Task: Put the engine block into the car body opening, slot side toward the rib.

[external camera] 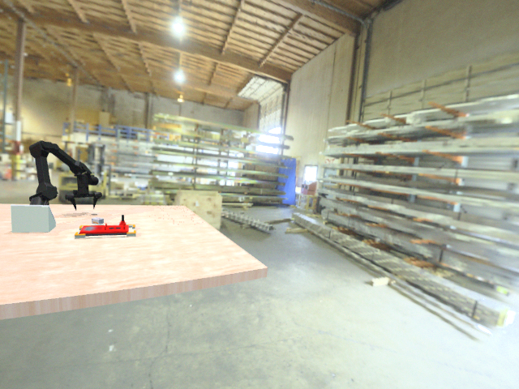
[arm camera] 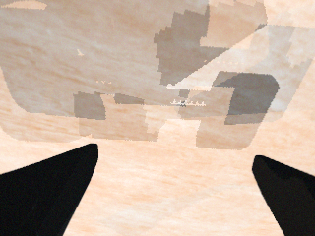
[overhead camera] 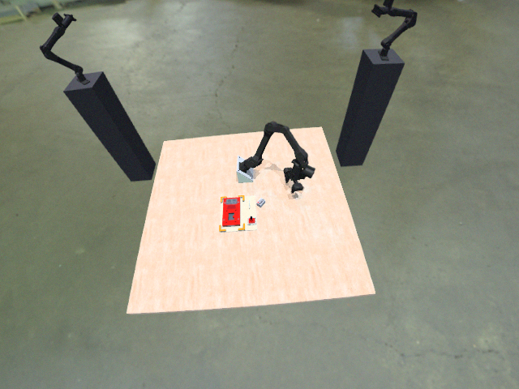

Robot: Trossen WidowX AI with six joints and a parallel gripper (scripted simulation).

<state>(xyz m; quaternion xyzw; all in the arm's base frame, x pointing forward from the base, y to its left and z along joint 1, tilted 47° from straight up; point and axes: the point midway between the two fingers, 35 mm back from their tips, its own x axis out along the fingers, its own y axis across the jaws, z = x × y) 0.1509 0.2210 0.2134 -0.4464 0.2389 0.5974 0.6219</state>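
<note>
Right now my gripper tip is 190 mm to the left of the grey engine block, 90 mm short of it and 20 mm above it. Round my gripper tip: plate (350 mm to the right, 150 mm ahead, 20 mm below).
</note>
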